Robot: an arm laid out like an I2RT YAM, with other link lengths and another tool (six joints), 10 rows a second.
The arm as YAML. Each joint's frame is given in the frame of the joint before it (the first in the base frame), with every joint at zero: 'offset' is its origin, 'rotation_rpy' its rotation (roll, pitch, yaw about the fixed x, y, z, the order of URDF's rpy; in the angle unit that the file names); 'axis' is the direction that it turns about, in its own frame. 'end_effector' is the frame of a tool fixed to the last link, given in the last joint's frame.
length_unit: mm
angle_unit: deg
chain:
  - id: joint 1
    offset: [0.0, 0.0, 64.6]
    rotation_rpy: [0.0, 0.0, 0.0]
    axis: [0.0, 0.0, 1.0]
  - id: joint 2
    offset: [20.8, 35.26, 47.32]
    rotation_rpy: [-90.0, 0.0, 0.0]
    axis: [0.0, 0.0, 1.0]
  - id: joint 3
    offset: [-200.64, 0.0, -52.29]
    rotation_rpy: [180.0, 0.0, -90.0]
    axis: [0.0, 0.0, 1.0]
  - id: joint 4
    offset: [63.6, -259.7, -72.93]
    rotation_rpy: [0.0, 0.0, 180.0]
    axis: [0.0, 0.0, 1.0]
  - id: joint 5
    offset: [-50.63, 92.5, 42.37]
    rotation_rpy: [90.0, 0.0, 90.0]
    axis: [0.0, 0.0, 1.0]
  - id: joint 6
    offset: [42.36, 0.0, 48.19]
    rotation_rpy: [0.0, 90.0, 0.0]
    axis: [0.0, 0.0, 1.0]
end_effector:
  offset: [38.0, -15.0, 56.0]
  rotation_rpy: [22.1, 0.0, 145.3]
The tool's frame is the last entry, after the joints.
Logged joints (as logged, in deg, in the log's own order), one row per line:
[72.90 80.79 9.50 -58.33 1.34 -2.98]
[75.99 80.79 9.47 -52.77 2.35 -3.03]
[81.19 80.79 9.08 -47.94 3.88 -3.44]
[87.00 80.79 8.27 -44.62 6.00 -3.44]
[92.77 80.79 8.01 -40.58 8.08 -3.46]
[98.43 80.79 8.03 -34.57 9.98 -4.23]
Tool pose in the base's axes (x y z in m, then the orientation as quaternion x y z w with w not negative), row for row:
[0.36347 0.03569 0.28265 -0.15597 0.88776 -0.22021 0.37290]
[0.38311 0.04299 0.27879 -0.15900 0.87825 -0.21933 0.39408]
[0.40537 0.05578 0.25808 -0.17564 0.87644 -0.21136 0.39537]
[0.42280 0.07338 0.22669 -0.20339 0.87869 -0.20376 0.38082]
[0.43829 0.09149 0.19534 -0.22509 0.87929 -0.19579 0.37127]
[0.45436 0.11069 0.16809 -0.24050 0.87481 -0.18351 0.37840]
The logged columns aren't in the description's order. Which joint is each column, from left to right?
Columns, left to right: joint 2, joint 3, joint 6, joint 4, joint 1, joint 5.
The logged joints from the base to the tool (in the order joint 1, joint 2, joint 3, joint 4, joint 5, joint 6), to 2 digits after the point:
[1.34 72.90 80.79 -58.33 -2.98 9.50]
[2.35 75.99 80.79 -52.77 -3.03 9.47]
[3.88 81.19 80.79 -47.94 -3.44 9.08]
[6.00 87.00 80.79 -44.62 -3.44 8.27]
[8.08 92.77 80.79 -40.58 -3.46 8.01]
[9.98 98.43 80.79 -34.57 -4.23 8.03]

